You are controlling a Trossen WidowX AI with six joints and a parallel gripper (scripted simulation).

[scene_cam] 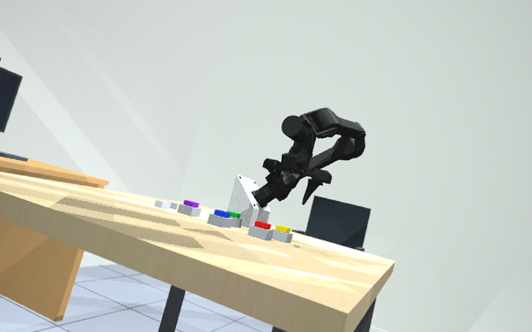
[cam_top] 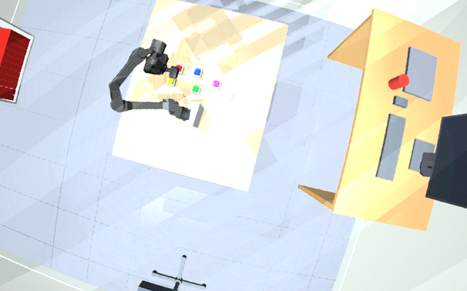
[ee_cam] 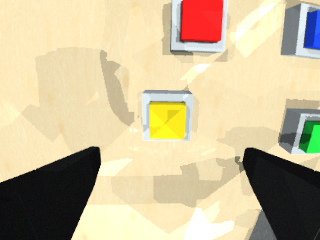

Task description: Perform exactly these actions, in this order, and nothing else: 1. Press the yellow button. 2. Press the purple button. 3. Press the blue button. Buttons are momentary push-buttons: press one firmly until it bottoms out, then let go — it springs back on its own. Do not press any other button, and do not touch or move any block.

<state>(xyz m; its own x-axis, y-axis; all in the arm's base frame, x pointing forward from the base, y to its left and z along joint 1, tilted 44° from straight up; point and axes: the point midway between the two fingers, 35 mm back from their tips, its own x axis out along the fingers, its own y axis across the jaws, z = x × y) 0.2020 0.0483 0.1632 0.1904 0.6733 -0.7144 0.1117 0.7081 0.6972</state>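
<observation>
The yellow button is 80 mm below my gripper tip and 10 mm behind it. The rest, counted from my gripper tip: green button (160 mm to the right, 80 mm below, 40 mm behind); then red button (80 mm below, 80 mm ahead, 40 mm to the right); then blue button (150 mm to the right, 80 mm below, 70 mm ahead).
</observation>
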